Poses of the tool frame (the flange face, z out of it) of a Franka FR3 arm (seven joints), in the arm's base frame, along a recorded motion.
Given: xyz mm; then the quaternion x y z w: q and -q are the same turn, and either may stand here.
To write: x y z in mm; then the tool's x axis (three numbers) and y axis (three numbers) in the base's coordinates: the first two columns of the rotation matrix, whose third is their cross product. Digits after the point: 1 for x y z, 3 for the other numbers.
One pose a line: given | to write
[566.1 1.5 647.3 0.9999 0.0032 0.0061 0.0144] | [566.1 1.5 647.3 1.000 0.007 0.012 0.006 -1.000 0.029]
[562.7 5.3 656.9 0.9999 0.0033 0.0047 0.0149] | [562.7 5.3 656.9 1.000 0.007 0.009 0.006 -1.000 0.030]
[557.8 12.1 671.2 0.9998 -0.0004 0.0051 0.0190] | [557.8 12.1 671.2 1.000 -0.001 0.010 -0.001 -0.999 0.038]
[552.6 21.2 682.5 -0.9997 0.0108 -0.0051 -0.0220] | [552.6 21.2 682.5 1.000 -0.021 0.011 -0.022 -0.999 0.044]
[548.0 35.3 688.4 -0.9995 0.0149 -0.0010 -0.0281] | [548.0 35.3 688.4 1.000 -0.030 0.003 -0.030 -0.998 0.056]
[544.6 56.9 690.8 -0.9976 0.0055 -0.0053 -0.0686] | [544.6 56.9 690.8 1.000 -0.010 0.011 -0.012 -0.991 0.137]
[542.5 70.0 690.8 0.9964 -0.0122 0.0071 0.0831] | [542.5 70.0 690.8 1.000 -0.023 0.016 -0.025 -0.986 0.165]
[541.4 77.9 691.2 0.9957 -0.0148 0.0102 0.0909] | [541.4 77.9 691.2 0.999 -0.028 0.023 -0.031 -0.983 0.181]
